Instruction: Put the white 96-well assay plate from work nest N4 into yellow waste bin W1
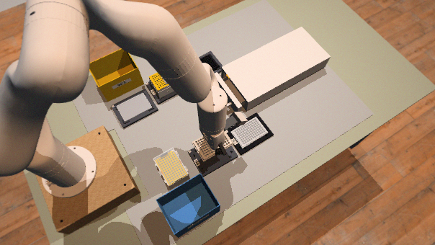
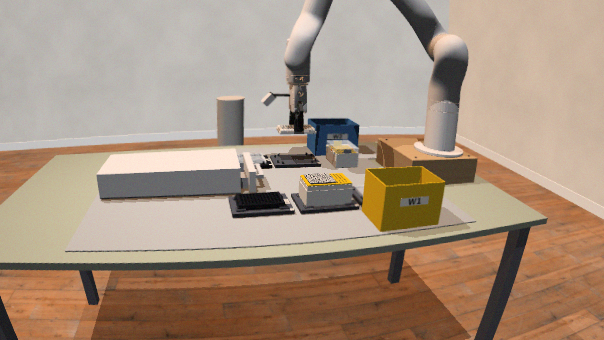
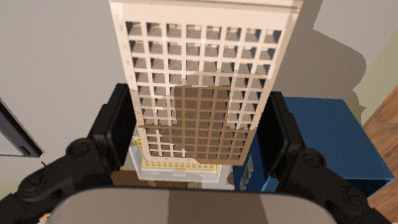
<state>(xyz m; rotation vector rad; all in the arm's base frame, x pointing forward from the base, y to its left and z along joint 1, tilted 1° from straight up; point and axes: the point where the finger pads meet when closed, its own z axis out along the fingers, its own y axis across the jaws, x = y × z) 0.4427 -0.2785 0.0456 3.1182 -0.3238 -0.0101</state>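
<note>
Right now the yellow bin W1 is 70 mm behind my hand, 540 mm to the left of it and 100 mm below it. The rest, counted from my hand: blue bin: 210 mm behind, 100 mm to the right, 100 mm below; then work nest N4: 130 mm below; then cream plate: 10 mm below.
</note>
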